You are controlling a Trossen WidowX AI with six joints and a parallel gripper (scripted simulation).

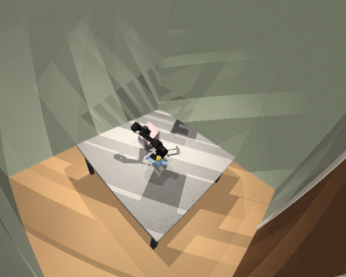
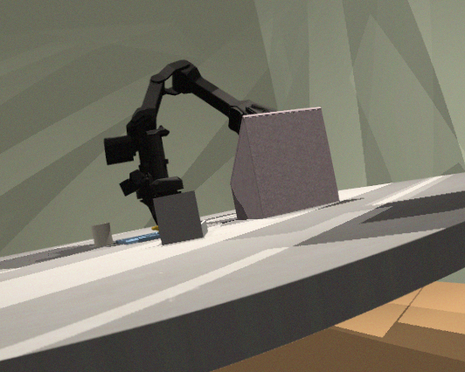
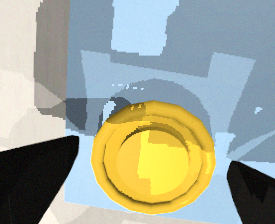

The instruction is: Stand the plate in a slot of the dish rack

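Right now my gripper tip is right at the yellow plate. Also, from my gripper tip: wire dish rack (19 cm to the left, 1 cm ahead, 1 cm above); beige cylinder (13 cm ahead, 8 cm to the right, 1 cm above); blue mat (3 cm ahead, 2 cm below, 1 cm to the right).
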